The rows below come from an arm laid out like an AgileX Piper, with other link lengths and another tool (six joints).
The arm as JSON. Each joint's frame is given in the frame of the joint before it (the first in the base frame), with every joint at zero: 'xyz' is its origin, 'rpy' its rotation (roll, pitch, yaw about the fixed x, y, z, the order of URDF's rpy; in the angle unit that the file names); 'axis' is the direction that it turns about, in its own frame. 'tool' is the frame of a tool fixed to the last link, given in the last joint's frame.
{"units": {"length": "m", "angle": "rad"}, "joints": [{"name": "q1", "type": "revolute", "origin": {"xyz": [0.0, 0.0, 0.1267], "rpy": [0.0, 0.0, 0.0]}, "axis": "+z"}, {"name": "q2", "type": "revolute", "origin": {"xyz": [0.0, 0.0, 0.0], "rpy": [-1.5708, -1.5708, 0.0]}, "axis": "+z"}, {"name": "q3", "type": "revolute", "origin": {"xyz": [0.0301, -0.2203, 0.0], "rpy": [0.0, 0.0, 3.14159]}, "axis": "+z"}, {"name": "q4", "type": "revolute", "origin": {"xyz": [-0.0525, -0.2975, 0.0], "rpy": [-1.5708, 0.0, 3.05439]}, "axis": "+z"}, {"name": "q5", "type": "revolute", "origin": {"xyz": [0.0, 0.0, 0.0], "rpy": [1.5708, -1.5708, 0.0]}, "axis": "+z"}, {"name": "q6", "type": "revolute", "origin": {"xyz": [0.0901, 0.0, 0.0], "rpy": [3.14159, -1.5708, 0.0]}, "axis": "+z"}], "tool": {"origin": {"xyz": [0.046, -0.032, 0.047], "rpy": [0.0, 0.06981, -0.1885]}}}
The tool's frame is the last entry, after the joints.
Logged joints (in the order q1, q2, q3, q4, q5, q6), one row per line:
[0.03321 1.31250 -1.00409 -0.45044 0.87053 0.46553]
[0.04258 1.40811 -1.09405 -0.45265 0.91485 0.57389]
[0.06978 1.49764 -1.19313 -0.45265 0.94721 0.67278]
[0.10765 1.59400 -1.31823 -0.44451 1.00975 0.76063]
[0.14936 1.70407 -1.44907 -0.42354 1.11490 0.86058]
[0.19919 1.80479 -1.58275 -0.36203 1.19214 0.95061]
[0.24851 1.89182 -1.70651 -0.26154 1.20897 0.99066]
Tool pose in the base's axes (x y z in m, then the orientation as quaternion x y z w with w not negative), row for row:
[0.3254 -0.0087 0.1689 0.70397 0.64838 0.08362 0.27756]
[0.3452 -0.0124 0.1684 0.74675 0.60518 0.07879 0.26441]
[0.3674 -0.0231 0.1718 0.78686 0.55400 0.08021 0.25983]
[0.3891 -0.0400 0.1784 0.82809 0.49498 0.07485 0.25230]
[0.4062 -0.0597 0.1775 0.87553 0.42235 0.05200 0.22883]
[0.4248 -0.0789 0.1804 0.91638 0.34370 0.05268 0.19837]
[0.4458 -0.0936 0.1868 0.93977 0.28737 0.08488 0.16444]
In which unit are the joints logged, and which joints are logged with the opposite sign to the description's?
The joints are logged in radians. Opposite sign: q1.
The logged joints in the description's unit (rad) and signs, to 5 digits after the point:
[-0.03321 1.31250 -1.00409 -0.45044 0.87053 0.46553]
[-0.04258 1.40811 -1.09405 -0.45265 0.91485 0.57389]
[-0.06978 1.49764 -1.19313 -0.45265 0.94721 0.67278]
[-0.10765 1.59400 -1.31823 -0.44451 1.00975 0.76063]
[-0.14936 1.70407 -1.44907 -0.42354 1.11490 0.86058]
[-0.19919 1.80479 -1.58275 -0.36203 1.19214 0.95061]
[-0.24851 1.89182 -1.70651 -0.26154 1.20897 0.99066]

